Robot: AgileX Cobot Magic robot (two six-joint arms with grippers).
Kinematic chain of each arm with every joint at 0, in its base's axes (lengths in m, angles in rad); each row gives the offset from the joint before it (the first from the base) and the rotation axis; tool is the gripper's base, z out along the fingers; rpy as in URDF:
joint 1: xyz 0 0 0.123 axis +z
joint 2: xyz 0 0 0 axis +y
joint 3: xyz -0.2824 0 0.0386 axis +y
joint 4: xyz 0.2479 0 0.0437 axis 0.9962 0 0.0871
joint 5: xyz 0 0 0 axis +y
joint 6: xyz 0.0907 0 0.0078 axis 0.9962 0 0.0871
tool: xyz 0 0 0 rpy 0 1.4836 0
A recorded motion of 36 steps. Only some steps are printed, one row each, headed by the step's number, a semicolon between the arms.
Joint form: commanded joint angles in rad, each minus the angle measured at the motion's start. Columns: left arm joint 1, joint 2, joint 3, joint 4, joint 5, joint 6; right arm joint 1, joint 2, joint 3, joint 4, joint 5, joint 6.
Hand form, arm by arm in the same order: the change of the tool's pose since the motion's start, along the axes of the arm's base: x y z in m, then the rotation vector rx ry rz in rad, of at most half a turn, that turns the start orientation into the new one. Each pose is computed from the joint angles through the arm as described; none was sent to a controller.
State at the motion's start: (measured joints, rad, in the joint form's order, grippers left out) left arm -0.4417 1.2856 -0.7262 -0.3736 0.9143 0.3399; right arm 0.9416 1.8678 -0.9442 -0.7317 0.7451 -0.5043
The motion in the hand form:
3: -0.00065 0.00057 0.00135 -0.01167 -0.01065 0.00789; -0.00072 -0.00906 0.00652 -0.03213 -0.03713 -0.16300
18: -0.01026 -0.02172 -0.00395 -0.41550 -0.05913 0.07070; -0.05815 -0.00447 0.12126 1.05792 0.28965 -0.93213
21: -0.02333 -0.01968 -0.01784 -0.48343 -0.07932 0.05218; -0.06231 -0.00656 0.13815 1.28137 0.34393 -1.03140
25: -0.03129 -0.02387 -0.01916 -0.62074 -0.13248 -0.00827; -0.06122 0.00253 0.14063 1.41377 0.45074 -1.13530
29: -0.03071 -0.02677 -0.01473 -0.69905 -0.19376 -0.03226; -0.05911 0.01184 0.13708 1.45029 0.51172 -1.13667
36: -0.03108 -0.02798 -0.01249 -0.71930 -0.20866 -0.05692; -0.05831 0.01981 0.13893 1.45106 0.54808 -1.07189
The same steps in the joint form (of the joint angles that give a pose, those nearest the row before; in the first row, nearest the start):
3: 0.0031 -0.0100 0.0043 -0.0090 -0.0088 0.0024; 0.0009 -0.0117 -0.0046 -0.0046 0.1137 0.1327
18: 0.0032 -0.0345 0.1348 -0.6219 -0.1839 0.4068; 0.0009 -0.4828 0.0684 0.7935 -0.2210 0.5407
21: 0.0032 -0.0519 0.2333 -0.8105 -0.2092 0.6149; 0.0009 -0.5492 0.1020 0.8777 -0.3630 0.6391
25: 0.0031 -0.0563 0.2935 -1.0688 -0.1602 0.9069; 0.0009 -0.5358 0.1102 1.1222 -0.4711 0.5665
29: 0.0032 -0.0563 0.3063 -1.2057 -0.1315 1.0605; 0.0010 -0.5019 0.1082 1.4084 -0.5133 0.3157
36: 0.0032 -0.0563 0.3043 -1.2236 -0.1115 1.0964; 0.0009 -0.4787 0.0866 1.6056 -0.4973 0.0807

